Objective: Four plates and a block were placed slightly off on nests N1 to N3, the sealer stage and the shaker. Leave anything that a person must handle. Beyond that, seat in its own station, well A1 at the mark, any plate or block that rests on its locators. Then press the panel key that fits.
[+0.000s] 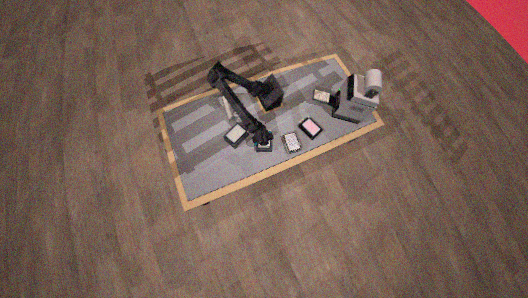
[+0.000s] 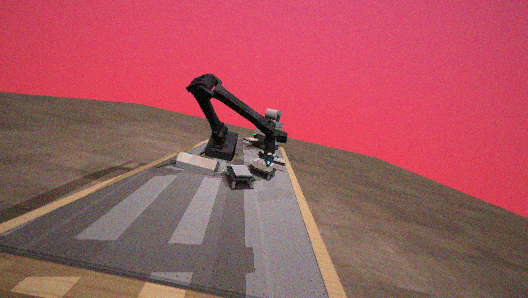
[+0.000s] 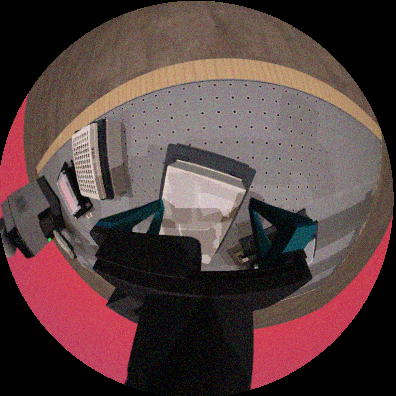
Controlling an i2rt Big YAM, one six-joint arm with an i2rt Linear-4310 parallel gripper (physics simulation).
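Observation:
My gripper (image 1: 263,139) (image 2: 269,159) (image 3: 205,202) is open, its teal fingers apart on both sides of a smooth whitish plate or block (image 3: 205,192), which sits on a dark nest (image 3: 210,154). Nothing is gripped; the near end is hidden by the gripper body. A white many-welled plate (image 1: 291,142) (image 3: 85,162) stands on a neighbouring nest. A pink-topped plate (image 1: 311,126) (image 3: 68,190) lies on a dark holder beyond it. A pale-topped plate (image 1: 235,134) (image 2: 240,171) sits on a raised dark station on the other side. Another pale plate (image 1: 322,95) is beside the grey machine. Well A1 marks are unreadable.
The grey machine (image 1: 350,111) (image 3: 30,212) carries a white roll (image 1: 374,80) and shows a green light. A pale sloped box (image 1: 227,108) (image 2: 196,163) stands near the arm base (image 1: 271,93) (image 2: 221,145); no keys are readable on it. A wooden edge (image 1: 265,174) (image 3: 225,68) borders the table.

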